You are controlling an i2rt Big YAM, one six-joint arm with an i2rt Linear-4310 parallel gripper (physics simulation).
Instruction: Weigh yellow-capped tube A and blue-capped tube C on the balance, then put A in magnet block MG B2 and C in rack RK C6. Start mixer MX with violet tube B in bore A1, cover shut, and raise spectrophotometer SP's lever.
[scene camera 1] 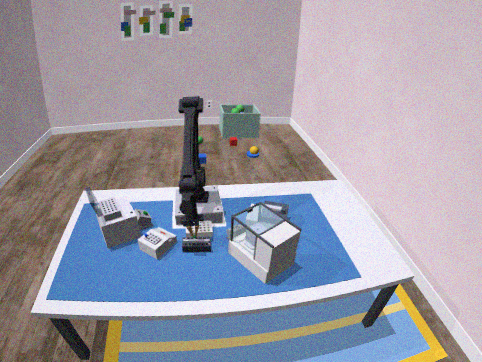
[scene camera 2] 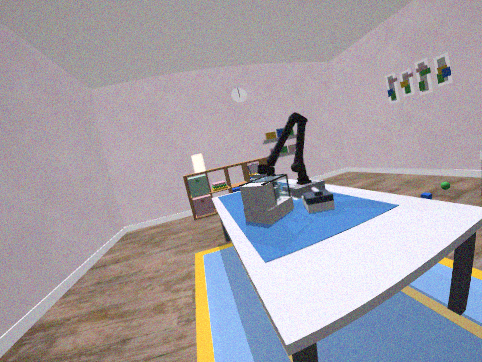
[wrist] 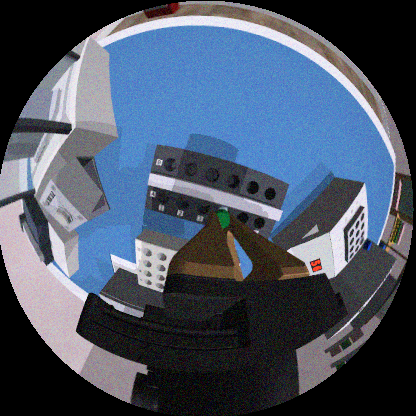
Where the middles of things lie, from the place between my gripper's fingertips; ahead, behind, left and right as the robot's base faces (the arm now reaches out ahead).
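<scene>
The balance [scene camera 1: 262, 240] is 60 mm ahead of my hand, 300 mm to the left of it and 70 mm above it.
</scene>
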